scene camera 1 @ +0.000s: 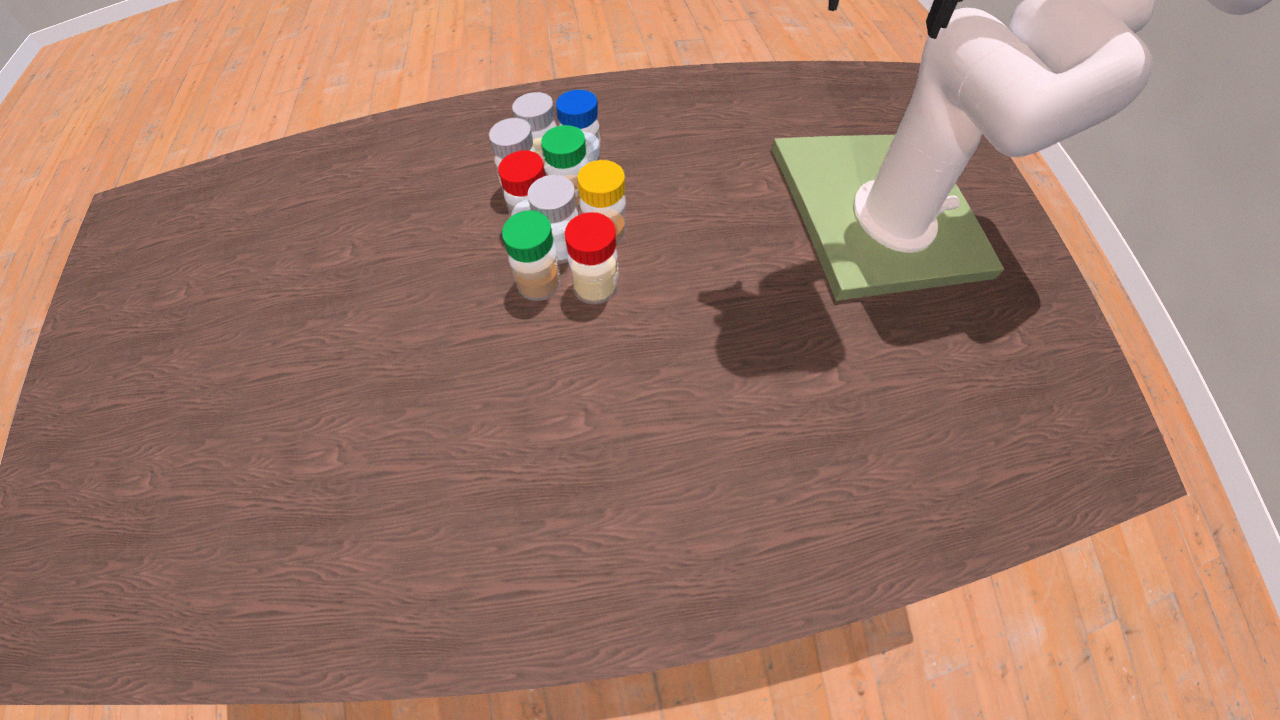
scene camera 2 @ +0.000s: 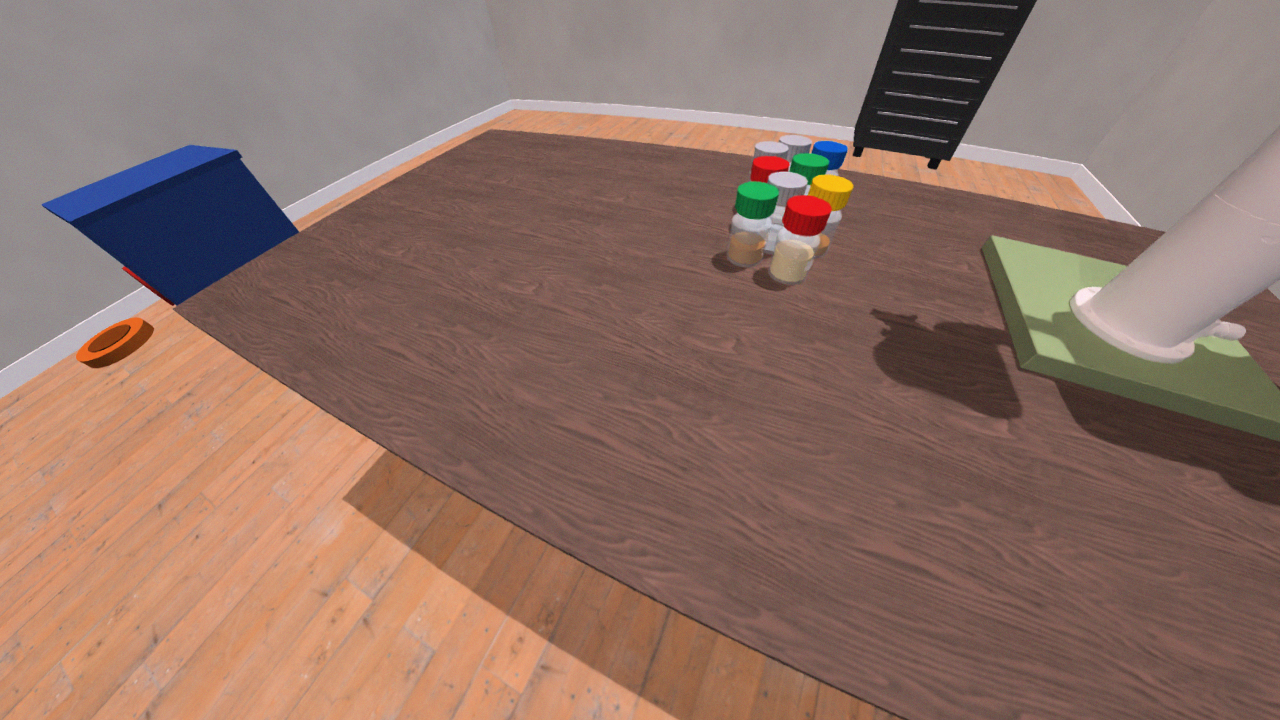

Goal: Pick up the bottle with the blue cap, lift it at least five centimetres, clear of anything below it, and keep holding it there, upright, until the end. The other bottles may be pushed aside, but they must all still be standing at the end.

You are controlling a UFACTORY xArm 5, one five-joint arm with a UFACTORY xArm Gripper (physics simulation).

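Where they show: gripper, fingertip midpoint: (scene camera 1: 881,17); arm's base at its link origin: (scene camera 1: 895,216) (scene camera 2: 1125,325).
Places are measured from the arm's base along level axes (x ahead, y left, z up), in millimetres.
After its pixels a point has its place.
Note:
The blue-capped bottle (scene camera 1: 577,108) @[y -224, x 387, z 80 mm] (scene camera 2: 829,154) @[y -212, x 387, z 76 mm] stands upright at the back right of a tight cluster on the table. A silver-capped bottle (scene camera 1: 533,109) @[y -243, x 442, z 79 mm] (scene camera 2: 794,145) @[y -227, x 443, z 79 mm] is close on its left. A green-capped bottle (scene camera 1: 563,145) @[y -158, x 419, z 79 mm] (scene camera 2: 810,168) @[y -143, x 418, z 76 mm] stands just in front and hides much of its body. Yellow-capped (scene camera 1: 600,182) @[y -82, x 392, z 80 mm] (scene camera 2: 831,191) @[y -65, x 392, z 79 mm], red-capped (scene camera 1: 590,237) @[y -7, x 423, z 80 mm] (scene camera 2: 807,215) @[y 12, x 423, z 79 mm] and other bottles stand nearer the front. My gripper (scene camera 1: 886,10) @[y -2, x 149, z 324 mm] is open and empty, high up and right of the bottles. Its black fingertips show at the top edge of scene camera 1; it does not show in scene camera 2.
My arm rises from a green base plate (scene camera 1: 805,192) @[y -68, x 113, z 0 mm] (scene camera 2: 1015,304) @[y -6, x 129, z -5 mm] at the right of the brown table (scene camera 1: 358,447) @[y 112, x 743, z -25 mm] (scene camera 2: 626,402) @[y 263, x 575, z -25 mm]. A black slatted object (scene camera 2: 879,85) is behind the table. A blue box-like object (scene camera 2: 210,214) and an orange ring (scene camera 2: 136,333) are beyond its left edge.

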